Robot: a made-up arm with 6 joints. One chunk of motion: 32 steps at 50 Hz.
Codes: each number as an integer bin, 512 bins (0 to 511) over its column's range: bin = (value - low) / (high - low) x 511, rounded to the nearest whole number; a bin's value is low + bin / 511 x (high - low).
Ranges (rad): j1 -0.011..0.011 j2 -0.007..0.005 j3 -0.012..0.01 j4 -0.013..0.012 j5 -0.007..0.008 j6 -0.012..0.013
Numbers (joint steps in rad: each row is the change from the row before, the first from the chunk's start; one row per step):
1: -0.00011 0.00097 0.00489 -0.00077 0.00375 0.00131
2: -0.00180 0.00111 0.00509 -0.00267 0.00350 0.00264
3: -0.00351 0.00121 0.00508 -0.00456 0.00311 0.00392
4: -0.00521 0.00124 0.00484 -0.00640 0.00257 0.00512
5: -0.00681 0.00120 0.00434 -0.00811 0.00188 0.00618
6: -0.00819 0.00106 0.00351 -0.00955 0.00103 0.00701
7: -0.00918 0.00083 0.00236 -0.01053 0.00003 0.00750
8: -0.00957 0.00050 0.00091 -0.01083 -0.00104 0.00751
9: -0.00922 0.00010 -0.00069 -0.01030 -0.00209 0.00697
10: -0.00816 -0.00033 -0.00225 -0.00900 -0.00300 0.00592
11: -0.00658 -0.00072 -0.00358 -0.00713 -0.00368 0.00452
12: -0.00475 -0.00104 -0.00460 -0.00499 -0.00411 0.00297
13: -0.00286 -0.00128 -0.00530 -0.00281 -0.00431 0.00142
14: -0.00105 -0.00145 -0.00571 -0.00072 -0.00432 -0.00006
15: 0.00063 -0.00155 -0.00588 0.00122 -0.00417 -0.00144
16: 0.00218 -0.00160 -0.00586 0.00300 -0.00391 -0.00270
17: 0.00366 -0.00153 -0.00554 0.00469 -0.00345 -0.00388
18: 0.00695 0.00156 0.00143 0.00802 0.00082 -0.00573
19: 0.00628 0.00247 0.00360 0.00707 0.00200 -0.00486
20: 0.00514 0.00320 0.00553 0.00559 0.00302 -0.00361
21: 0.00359 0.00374 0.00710 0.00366 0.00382 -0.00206
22: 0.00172 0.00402 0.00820 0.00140 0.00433 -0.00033
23: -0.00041 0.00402 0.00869 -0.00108 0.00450 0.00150
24: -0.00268 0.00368 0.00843 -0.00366 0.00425 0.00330
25: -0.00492 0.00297 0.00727 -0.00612 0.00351 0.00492
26: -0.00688 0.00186 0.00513 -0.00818 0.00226 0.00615
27: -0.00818 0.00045 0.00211 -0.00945 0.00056 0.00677
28: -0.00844 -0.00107 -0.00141 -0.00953 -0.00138 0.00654
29: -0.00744 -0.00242 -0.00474 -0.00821 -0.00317 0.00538
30: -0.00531 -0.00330 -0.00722 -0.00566 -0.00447 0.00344
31: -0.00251 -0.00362 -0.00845 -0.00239 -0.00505 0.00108
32: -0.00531 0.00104 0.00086 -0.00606 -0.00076 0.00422
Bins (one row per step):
1: 253 339 392 250 366 272
2: 214 345 397 211 358 299
3: 174 350 397 173 344 325
4: 134 351 391 135 326 350
5: 97 349 380 100 303 372
6: 65 343 360 71 274 389
7: 42 333 334 50 239 399
8: 33 319 300 44 203 399
9: 41 302 263 55 167 388
10: 66 284 226 82 136 366
11: 103 267 196 120 113 338
12: 145 254 172 164 98 306
13: 189 244 156 208 92 274
14: 231 236 146 251 91 244
15: 270 232 142 291 96 216
16: 306 230 143 327 105 190
17: 341 233 150 362 121 166
18: 417 365 312 430 266 128
19: 401 403 362 410 307 146
20: 375 434 407 380 341 171
21: 339 457 444 341 369 203
22: 295 469 469 294 386 239
23: 246 469 481 244 392 276
24: 193 455 475 191 383 313
25: 141 425 448 141 358 346
26: 96 377 398 99 315 371
27: 66 317 328 73 258 384
28: 59 253 246 71 191 379
29: 83 195 169 98 130 355
30: 132 158 111 150 86 316
31: 197 144 82 217 66 267
32: 132 342 299 142 213 332

